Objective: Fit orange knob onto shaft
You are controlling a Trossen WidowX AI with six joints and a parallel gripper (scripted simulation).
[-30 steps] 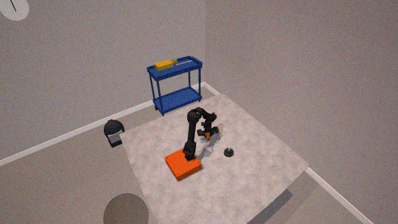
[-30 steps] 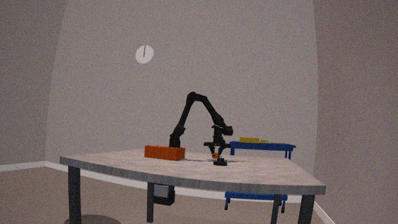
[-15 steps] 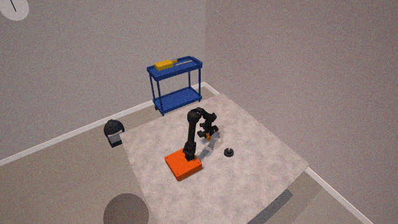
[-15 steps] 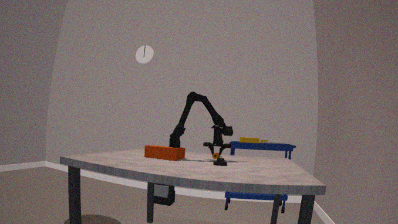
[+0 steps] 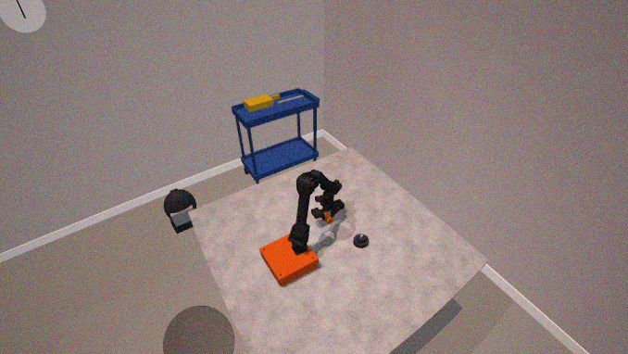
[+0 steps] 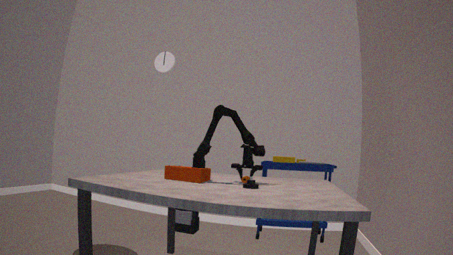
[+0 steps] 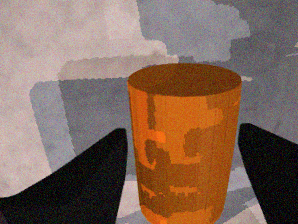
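Right now the orange knob is 1 cm to the left of my gripper tip and 1 cm above it. From my gripper tip the other things lie so: pedestal (23 cm to the right, 8 cm ahead, 2 cm above).
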